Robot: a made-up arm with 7 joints. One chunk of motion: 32 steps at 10 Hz.
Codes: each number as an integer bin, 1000 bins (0 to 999) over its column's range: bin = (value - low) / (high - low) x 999, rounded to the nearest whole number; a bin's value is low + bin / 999 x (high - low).
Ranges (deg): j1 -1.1..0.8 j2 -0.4..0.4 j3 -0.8..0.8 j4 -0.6..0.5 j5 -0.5..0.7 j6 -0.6..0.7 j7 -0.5..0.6
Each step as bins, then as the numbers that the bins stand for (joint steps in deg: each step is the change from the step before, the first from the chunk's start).
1 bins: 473 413 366 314 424 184 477
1 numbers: -0.200 -0.069 -0.214 -0.254 0.009 -0.361 0.025
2 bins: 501 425 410 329 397 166 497
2 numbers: -0.147 -0.060 -0.143 -0.238 -0.023 -0.384 0.047
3 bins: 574 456 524 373 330 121 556
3 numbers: -0.008 -0.035 0.039 -0.189 -0.104 -0.443 0.112
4 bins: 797 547 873 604 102 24 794
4 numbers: 0.416 0.038 0.598 0.065 -0.377 -0.569 0.374
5 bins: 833 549 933 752 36 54 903
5 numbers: 0.484 0.040 0.694 0.228 -0.457 -0.530 0.494
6 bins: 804 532 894 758 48 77 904
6 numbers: 0.429 0.026 0.632 0.235 -0.442 -0.500 0.495
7 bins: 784 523 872 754 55 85 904
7 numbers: 0.391 0.019 0.597 0.230 -0.434 -0.489 0.495
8 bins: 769 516 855 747 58 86 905
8 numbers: 0.363 0.013 0.569 0.223 -0.430 -0.488 0.496
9 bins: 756 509 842 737 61 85 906
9 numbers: 0.338 0.008 0.549 0.212 -0.427 -0.489 0.498
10 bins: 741 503 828 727 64 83 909
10 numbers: 0.309 0.003 0.526 0.201 -0.423 -0.492 0.501
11 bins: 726 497 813 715 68 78 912
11 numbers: 0.281 -0.002 0.502 0.187 -0.418 -0.498 0.504
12 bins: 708 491 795 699 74 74 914
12 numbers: 0.247 -0.007 0.473 0.170 -0.411 -0.504 0.506
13 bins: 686 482 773 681 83 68 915
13 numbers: 0.205 -0.014 0.438 0.150 -0.400 -0.512 0.508
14 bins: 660 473 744 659 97 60 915
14 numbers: 0.155 -0.021 0.392 0.126 -0.383 -0.522 0.508
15 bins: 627 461 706 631 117 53 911
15 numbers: 0.092 -0.031 0.331 0.095 -0.359 -0.531 0.503
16 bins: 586 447 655 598 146 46 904
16 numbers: 0.015 -0.042 0.249 0.058 -0.325 -0.540 0.495
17 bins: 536 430 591 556 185 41 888
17 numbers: -0.081 -0.056 0.147 0.012 -0.278 -0.547 0.478
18 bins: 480 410 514 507 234 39 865
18 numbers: -0.187 -0.072 0.023 -0.042 -0.219 -0.549 0.452
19 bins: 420 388 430 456 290 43 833
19 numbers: -0.301 -0.089 -0.111 -0.098 -0.152 -0.544 0.417
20 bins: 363 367 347 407 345 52 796
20 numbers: -0.410 -0.106 -0.244 -0.152 -0.086 -0.532 0.376
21 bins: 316 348 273 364 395 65 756
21 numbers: -0.499 -0.121 -0.363 -0.199 -0.026 -0.515 0.332
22 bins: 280 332 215 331 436 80 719
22 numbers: -0.567 -0.134 -0.456 -0.236 0.024 -0.496 0.292
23 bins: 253 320 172 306 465 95 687
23 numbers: -0.619 -0.144 -0.525 -0.263 0.059 -0.476 0.256
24 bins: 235 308 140 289 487 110 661
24 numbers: -0.653 -0.153 -0.576 -0.282 0.085 -0.457 0.228
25 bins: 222 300 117 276 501 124 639
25 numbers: -0.678 -0.160 -0.613 -0.296 0.102 -0.439 0.204
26 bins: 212 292 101 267 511 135 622
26 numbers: -0.697 -0.166 -0.638 -0.306 0.114 -0.424 0.185
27 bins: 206 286 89 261 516 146 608
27 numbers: -0.708 -0.171 -0.657 -0.313 0.120 -0.410 0.169
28 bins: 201 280 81 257 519 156 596
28 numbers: -0.718 -0.176 -0.670 -0.317 0.123 -0.397 0.156
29 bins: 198 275 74 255 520 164 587
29 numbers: -0.723 -0.180 -0.681 -0.319 0.125 -0.387 0.146
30 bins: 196 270 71 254 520 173 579
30 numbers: -0.727 -0.184 -0.686 -0.320 0.125 -0.375 0.138
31 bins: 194 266 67 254 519 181 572
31 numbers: -0.731 -0.187 -0.693 -0.320 0.123 -0.364 0.130
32 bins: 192 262 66 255 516 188 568
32 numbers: -0.735 -0.190 -0.694 -0.319 0.120 -0.355 0.125
